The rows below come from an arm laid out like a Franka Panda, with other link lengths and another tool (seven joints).
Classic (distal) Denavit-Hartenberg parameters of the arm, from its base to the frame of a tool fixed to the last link. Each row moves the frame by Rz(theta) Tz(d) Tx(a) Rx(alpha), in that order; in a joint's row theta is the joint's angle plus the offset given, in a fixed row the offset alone. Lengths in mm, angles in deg.
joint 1: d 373; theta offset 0; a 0; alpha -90
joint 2: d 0; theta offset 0; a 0; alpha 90
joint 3: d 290.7; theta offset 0; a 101.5; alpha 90
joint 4: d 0; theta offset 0; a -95.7; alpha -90
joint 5: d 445.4; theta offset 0; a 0; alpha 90
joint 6: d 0; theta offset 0; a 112.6; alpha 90
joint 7: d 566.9; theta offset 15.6; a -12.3; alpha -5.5
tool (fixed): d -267.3; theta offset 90; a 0; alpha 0
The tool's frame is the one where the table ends.
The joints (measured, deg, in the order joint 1, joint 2, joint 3, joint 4, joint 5, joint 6, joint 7), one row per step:
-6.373, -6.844, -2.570, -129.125, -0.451, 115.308, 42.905
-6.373, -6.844, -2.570, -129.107, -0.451, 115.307, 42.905
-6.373, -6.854, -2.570, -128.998, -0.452, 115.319, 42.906
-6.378, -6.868, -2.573, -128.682, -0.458, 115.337, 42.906
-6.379, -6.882, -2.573, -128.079, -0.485, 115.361, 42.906
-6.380, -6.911, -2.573, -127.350, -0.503, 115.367, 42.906
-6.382, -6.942, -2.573, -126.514, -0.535, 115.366, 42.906
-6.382, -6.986, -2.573, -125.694, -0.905, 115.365, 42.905
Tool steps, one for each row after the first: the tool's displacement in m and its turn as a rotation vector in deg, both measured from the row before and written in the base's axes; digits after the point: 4 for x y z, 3 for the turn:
0.0001, 0.0000, 0.0002, -0.003, -0.017, 0.000
0.0010, -0.0002, 0.0011, -0.021, -0.129, -0.001
0.0027, -0.0005, 0.0030, -0.058, -0.343, -0.006
0.0050, -0.0009, 0.0057, -0.122, -0.630, 0.010
0.0058, -0.0010, 0.0071, -0.133, -0.753, 0.004
0.0065, -0.0012, 0.0081, -0.161, -0.851, 0.009
0.0061, -0.0024, 0.0081, -0.451, -0.804, 0.177

